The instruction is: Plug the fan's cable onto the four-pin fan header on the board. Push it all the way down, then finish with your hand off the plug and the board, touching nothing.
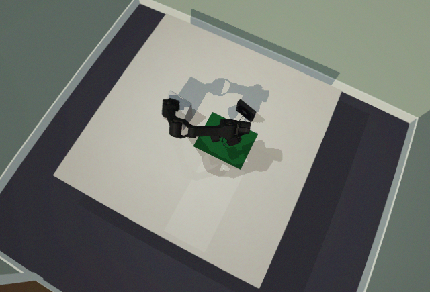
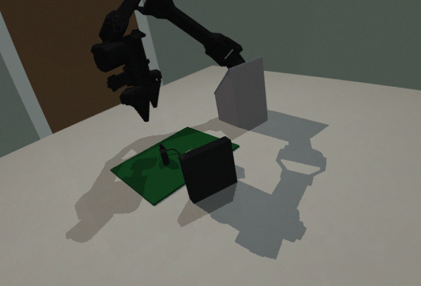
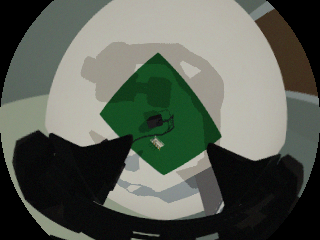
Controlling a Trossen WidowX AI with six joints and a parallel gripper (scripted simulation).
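The dark plug lies 1 cm ahead of my gripper tip, 3 cm to the left of it and 12 cm below it. Round my gripper tip: green board 1 cm behind, 3 cm to the left, 16 cm below; pale fan header 4 cm behind, 8 cm to the left, 14 cm below; black square fan 3 cm ahead, 22 cm to the left, 8 cm below.
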